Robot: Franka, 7 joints.
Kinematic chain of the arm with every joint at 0, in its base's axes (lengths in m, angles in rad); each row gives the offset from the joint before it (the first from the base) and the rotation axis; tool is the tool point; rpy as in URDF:
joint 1: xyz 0 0 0.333 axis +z
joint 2: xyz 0 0 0 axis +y
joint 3: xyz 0 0 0.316 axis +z
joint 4: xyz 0.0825 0 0 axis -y
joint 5: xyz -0.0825 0 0.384 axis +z
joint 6: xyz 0 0 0 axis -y
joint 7: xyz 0.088 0 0 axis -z
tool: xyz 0 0 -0.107 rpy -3.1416 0 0
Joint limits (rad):
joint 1: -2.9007..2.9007
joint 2: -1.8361..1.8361
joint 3: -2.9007..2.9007
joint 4: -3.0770..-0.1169
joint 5: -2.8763..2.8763
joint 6: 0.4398..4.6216
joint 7: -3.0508..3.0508
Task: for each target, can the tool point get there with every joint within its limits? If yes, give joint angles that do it. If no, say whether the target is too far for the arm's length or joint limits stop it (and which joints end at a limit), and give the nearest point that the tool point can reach.
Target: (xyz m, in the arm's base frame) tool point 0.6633 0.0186 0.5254
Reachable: yes | joints -2.2685 -1.2336 1.6129 -1.6838 0.4226 3.9745 2.2723
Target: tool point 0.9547 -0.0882 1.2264
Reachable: no: too far | nearest point 0.6250 -0.0577 0.9178 | short by 0.453 m
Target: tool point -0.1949 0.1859 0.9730
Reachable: yes | joints -1.9704 -1.0283 -0.2793 -1.4963 -1.3694 1.5739 1.8104
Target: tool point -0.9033 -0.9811 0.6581
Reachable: no: too far | nearest point -0.5645 -0.6132 0.5362 | short by 0.515 m
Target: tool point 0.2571 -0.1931 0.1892
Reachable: yes | joints 1.0399 -0.6238 -1.7898 -2.5794 -0.4440 1.6847 -0.8159
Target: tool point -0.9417 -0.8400 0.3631
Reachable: no: too far | nearest point -0.6400 -0.5709 0.3535 | short by 0.404 m
